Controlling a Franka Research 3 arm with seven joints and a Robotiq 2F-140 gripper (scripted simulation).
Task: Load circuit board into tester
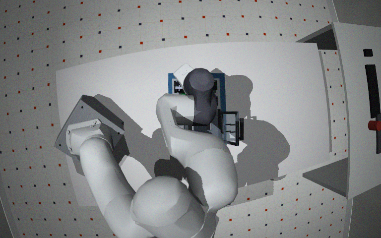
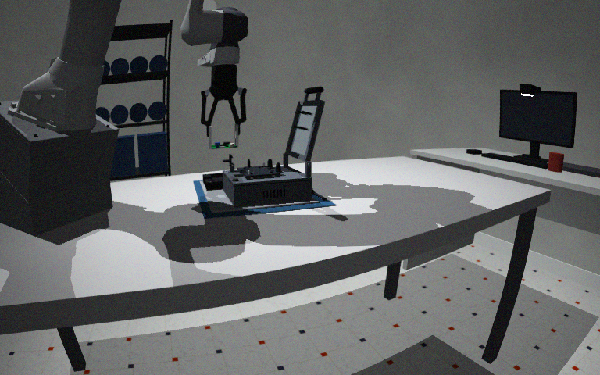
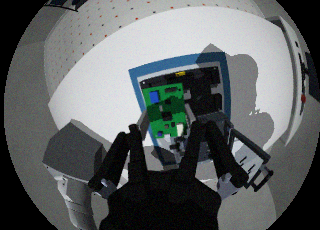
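Now: the green circuit board 20 mm below my hand. Round my hand: see-through lid (190 mm ahead, 170 mm to the right, 40 mm above).
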